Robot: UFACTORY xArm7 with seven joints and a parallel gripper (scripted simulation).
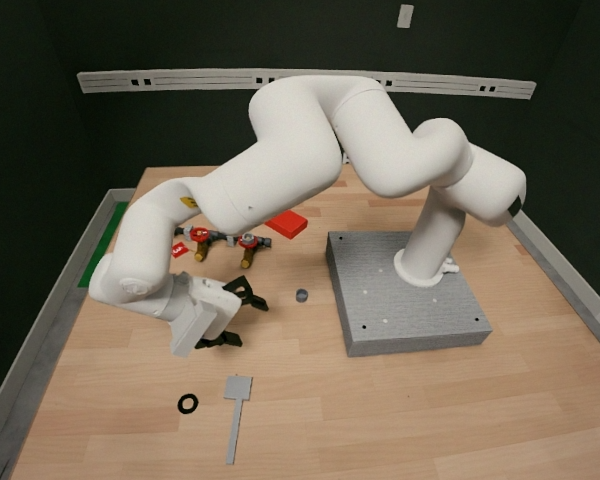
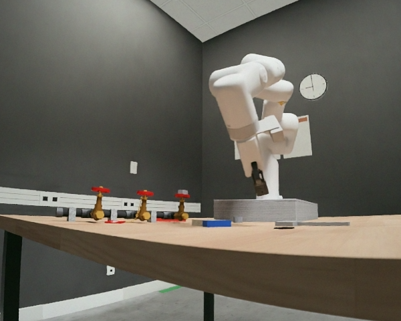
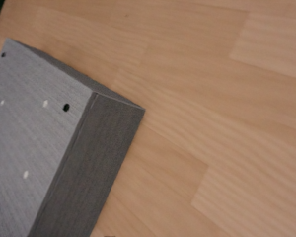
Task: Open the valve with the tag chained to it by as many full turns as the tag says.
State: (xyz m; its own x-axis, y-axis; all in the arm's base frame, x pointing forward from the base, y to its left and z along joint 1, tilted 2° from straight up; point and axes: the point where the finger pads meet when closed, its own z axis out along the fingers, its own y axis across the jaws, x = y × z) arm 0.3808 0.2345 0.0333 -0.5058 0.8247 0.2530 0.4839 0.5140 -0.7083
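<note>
My gripper is now 28 cm to the left of the red tag, 27 cm short of it and 11 cm above it. From my hand the other things lie so: blue box: 12 cm ahead, 11 cm below, 7 cm to the right; grey cap: 26 cm to the right, 6 cm ahead, 2 cm below; grey paddle: 13 cm to the left, 11 cm below, 1 cm ahead.
</note>
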